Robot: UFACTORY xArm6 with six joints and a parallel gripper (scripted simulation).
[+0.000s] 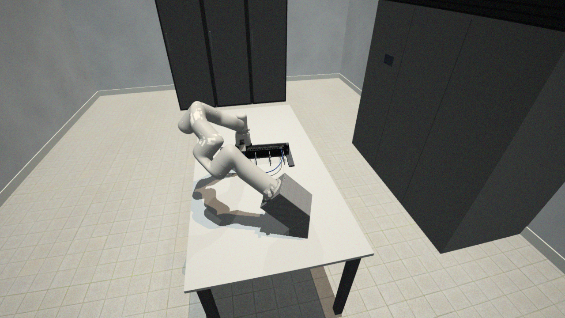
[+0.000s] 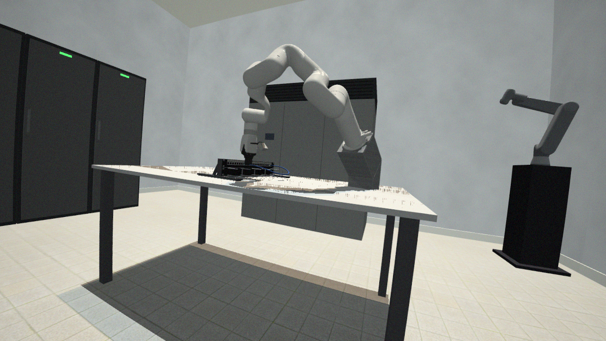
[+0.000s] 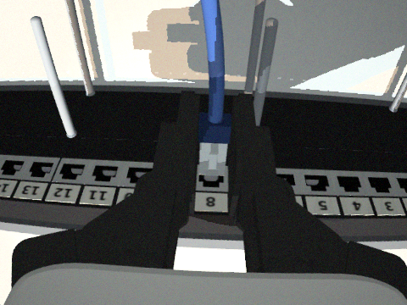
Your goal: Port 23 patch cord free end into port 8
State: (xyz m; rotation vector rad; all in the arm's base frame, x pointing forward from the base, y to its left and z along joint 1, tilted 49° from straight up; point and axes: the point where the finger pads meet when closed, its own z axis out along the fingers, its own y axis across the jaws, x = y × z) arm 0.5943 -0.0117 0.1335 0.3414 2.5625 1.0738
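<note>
Right now my hand is 2 cm short of the patch cord plug and 1 cm above it.
</note>
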